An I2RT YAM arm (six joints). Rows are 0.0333 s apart.
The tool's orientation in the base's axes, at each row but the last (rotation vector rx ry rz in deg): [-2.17, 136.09, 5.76]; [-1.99, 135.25, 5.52]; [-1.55, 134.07, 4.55]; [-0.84, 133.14, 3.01]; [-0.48, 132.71, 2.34]
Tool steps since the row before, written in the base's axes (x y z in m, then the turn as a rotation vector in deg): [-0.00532, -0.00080, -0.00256, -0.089, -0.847, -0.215]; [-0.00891, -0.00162, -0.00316, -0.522, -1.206, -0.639]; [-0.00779, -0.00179, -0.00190, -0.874, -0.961, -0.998]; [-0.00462, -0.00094, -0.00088, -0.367, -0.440, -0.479]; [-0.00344, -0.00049, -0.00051, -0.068, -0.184, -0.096]
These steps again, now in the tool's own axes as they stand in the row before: [0.00561, -0.00065, -0.00190, 0.211, -0.852, 0.022]; [0.00855, -0.00132, -0.00413, 0.816, -1.212, -0.009]; [0.00678, -0.00154, -0.00438, 1.320, -0.970, 0.004]; [0.00380, -0.00084, -0.00281, 0.598, -0.446, 0.041]; [0.00271, -0.00044, -0.00220, 0.115, -0.185, 0.009]
